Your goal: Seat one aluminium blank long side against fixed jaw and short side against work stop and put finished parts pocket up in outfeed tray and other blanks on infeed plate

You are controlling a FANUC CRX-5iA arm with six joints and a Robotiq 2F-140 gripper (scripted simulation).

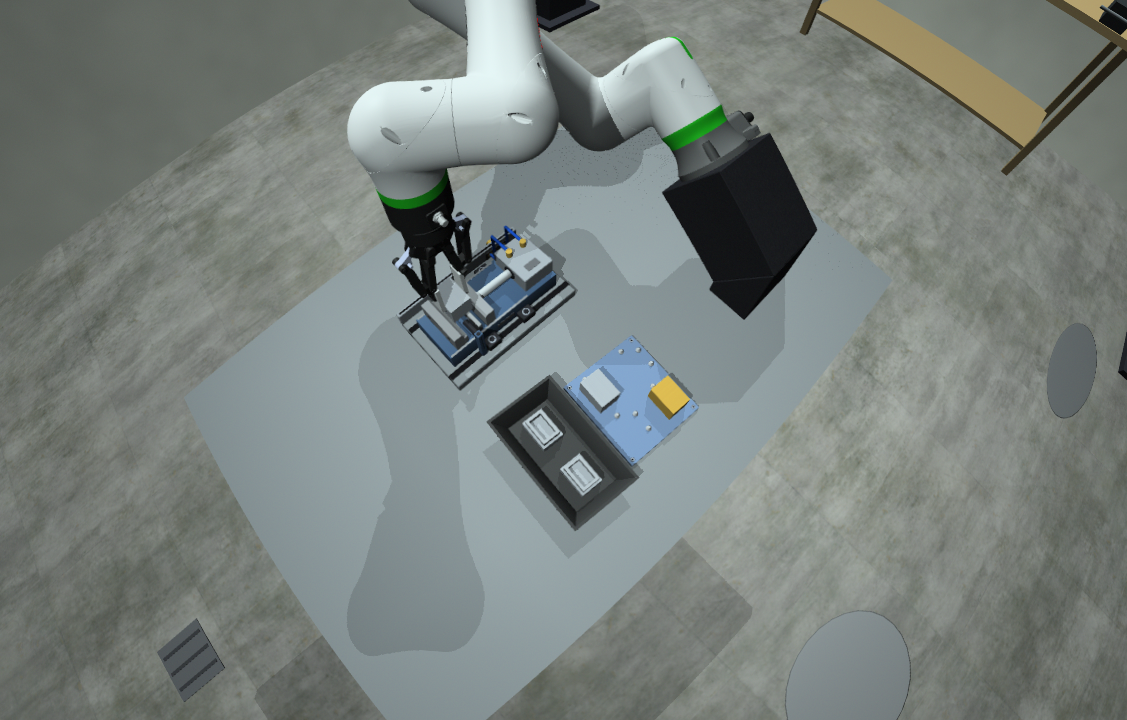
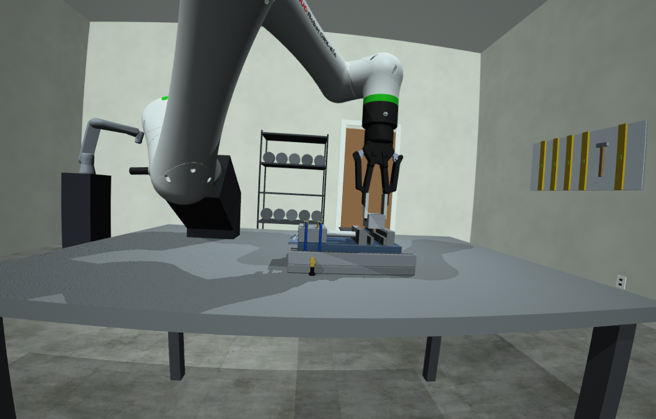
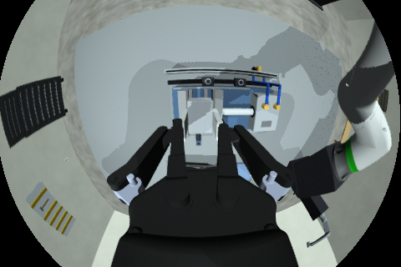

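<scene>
My hand is 70 mm past the vise, 10 mm to the right of it and 120 mm above it. Also, from my hand: aluminium blank (40 mm below); then brass blank (170 mm behind, 380 mm to the left, 130 mm below).
</scene>
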